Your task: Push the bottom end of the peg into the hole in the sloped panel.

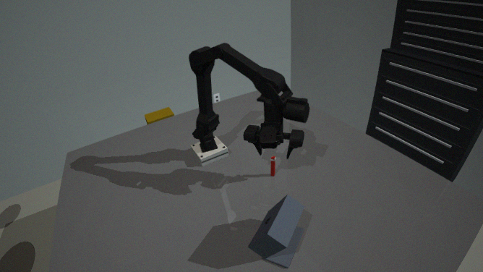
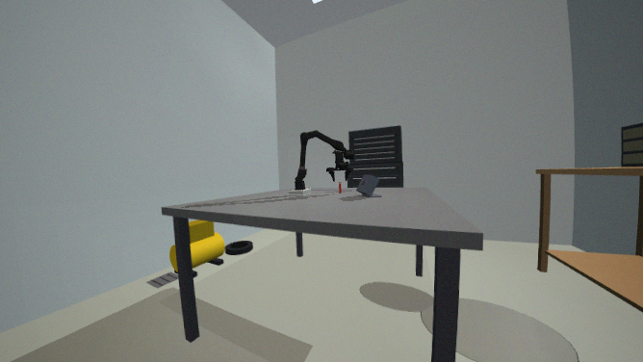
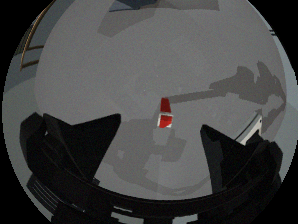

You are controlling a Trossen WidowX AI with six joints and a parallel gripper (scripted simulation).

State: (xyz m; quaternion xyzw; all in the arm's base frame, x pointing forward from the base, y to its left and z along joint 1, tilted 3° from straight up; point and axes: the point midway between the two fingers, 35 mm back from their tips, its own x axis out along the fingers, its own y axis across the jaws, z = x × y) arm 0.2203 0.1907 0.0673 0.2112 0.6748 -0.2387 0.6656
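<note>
Right now the peg is 30 mm below my gripper tip. The rest, counted from my gripper tip: sloped panel: 250 mm ahead, 100 mm to the right, 20 mm below.
</note>
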